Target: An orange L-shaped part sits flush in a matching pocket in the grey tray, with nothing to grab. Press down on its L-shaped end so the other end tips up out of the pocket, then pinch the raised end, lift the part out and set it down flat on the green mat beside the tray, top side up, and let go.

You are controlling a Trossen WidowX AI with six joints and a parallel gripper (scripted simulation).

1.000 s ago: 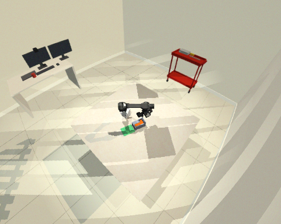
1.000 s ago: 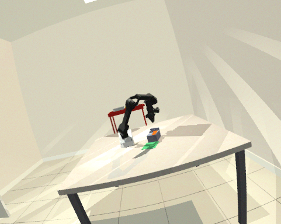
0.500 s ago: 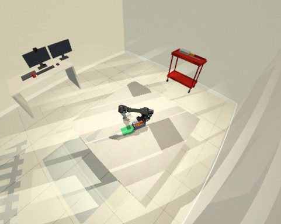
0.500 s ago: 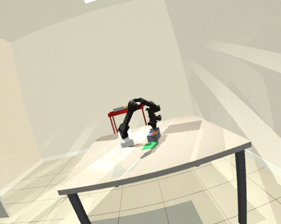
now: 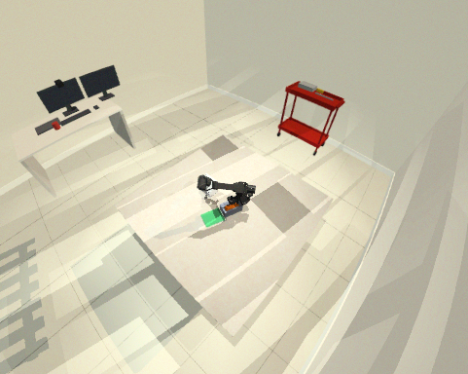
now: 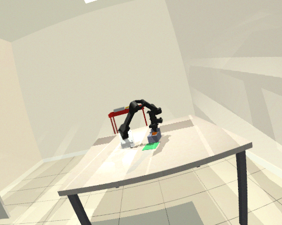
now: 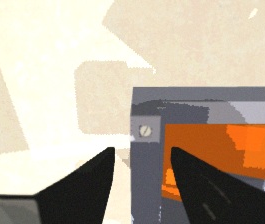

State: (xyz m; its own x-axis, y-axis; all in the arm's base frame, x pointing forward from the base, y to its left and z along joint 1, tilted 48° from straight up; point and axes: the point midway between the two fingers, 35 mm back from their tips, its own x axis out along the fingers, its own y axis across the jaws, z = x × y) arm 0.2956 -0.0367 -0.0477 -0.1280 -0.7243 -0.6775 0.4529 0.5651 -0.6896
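Now: the orange L-shaped part 3 cm behind my gripper tip and 5 cm to the right of it. Round my gripper tip: green mat: 11 cm behind, 20 cm to the right, 7 cm below.
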